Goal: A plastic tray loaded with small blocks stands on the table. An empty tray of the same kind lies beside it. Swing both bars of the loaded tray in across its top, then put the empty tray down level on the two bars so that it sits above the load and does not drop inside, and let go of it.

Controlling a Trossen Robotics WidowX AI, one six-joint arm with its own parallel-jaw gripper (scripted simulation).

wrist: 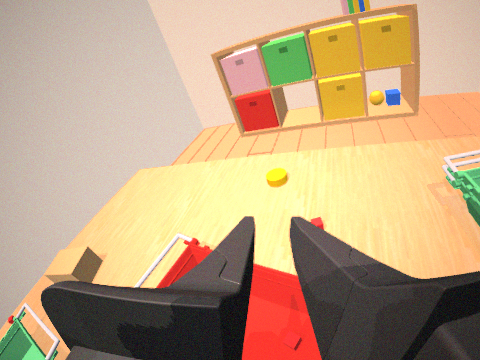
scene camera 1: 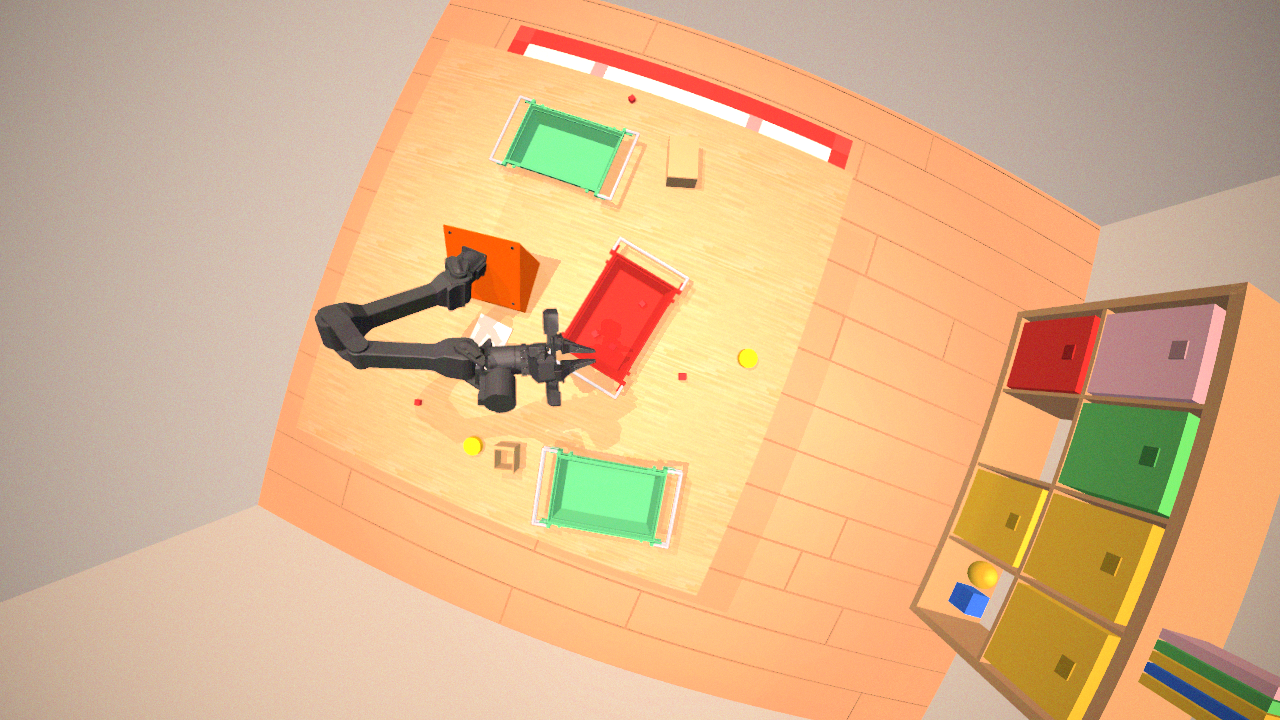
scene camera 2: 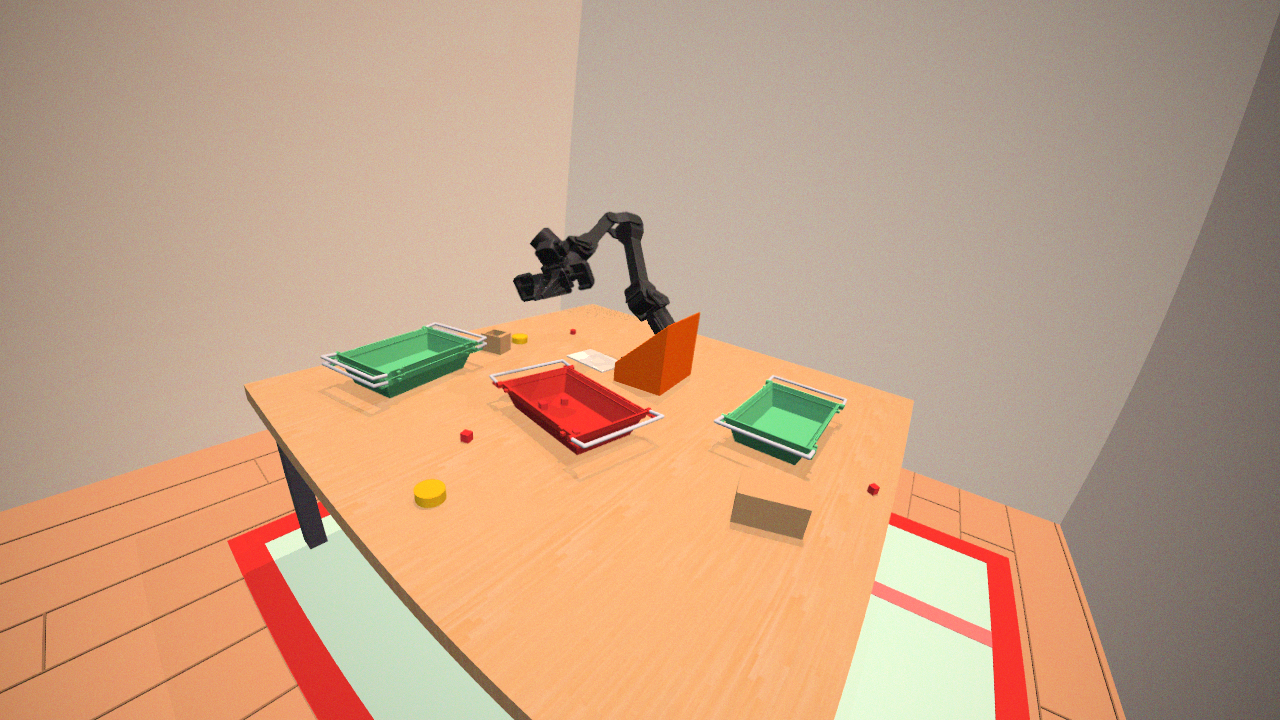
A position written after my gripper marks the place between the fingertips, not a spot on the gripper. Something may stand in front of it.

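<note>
I can see my gripper [scene camera 1: 595, 355], and it is visible too in scene camera 2 [scene camera 2: 538, 298] and in the wrist view [wrist: 271, 225]. There is a wooden block [scene camera 2: 783, 505]; I find the block also in scene camera 1 [scene camera 1: 683, 160] and in the wrist view [wrist: 80, 264]. I see a white card [scene camera 1: 486, 327], but the card is out of frame in the wrist view. A wooden box [scene camera 1: 506, 459] is there as well, and in the wrist view the box is out of frame.
</note>
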